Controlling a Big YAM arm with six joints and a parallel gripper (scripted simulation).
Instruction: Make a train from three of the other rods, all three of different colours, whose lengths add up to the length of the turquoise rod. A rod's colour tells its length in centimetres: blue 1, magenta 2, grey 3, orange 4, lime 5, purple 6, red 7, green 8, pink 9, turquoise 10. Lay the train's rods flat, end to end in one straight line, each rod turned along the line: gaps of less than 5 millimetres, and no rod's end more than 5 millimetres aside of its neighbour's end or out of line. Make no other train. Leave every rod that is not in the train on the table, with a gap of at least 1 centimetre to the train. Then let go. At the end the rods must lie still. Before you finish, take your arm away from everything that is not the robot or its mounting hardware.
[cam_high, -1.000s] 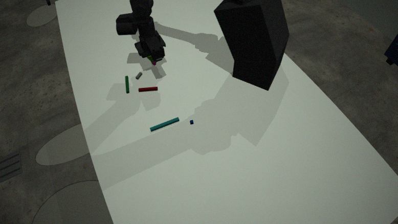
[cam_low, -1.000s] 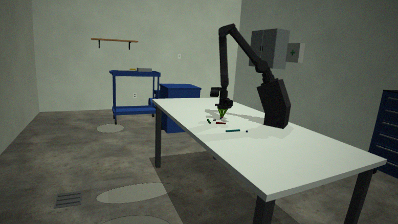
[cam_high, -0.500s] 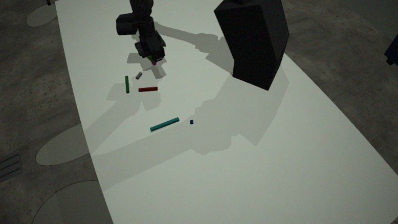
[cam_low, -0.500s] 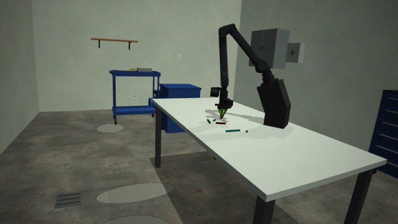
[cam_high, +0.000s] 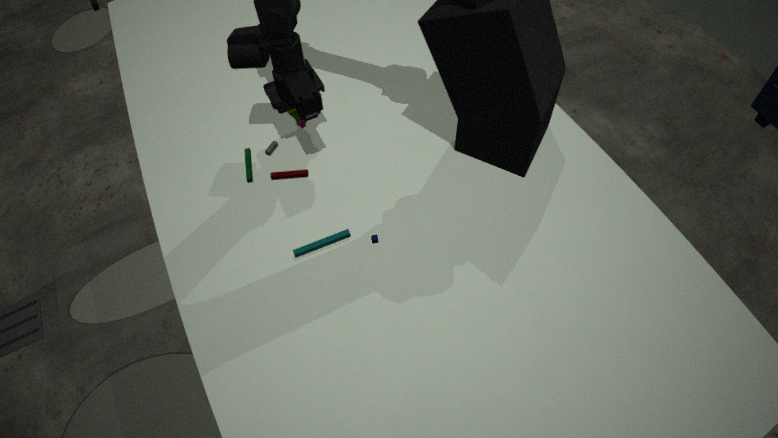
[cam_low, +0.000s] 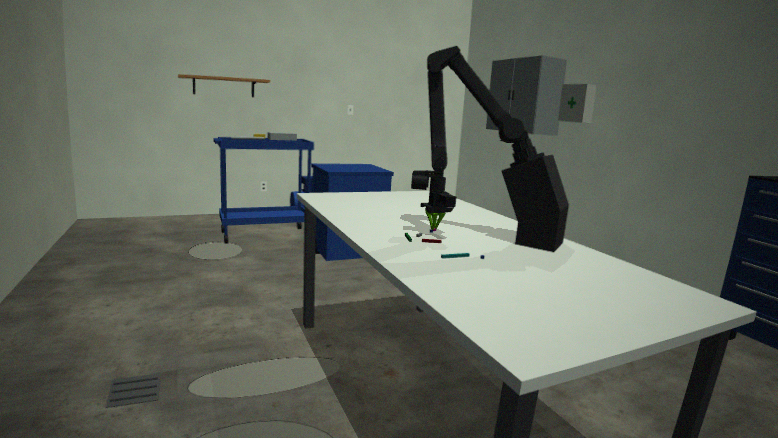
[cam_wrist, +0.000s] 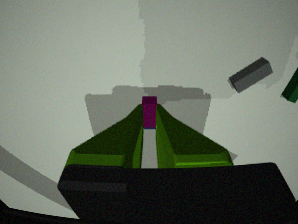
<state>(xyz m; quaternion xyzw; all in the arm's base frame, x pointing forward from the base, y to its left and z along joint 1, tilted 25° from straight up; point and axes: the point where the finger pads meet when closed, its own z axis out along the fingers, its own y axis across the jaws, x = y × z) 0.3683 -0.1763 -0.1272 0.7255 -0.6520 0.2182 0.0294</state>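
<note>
Right now my hand is 10 mm above the magenta rod. Also, from my hand: green rod: 130 mm ahead, 50 mm to the left, 20 mm below; then grey rod: 70 mm ahead, 30 mm to the left, 20 mm below; then red rod: 110 mm to the left, 60 mm ahead, 20 mm below.
</note>
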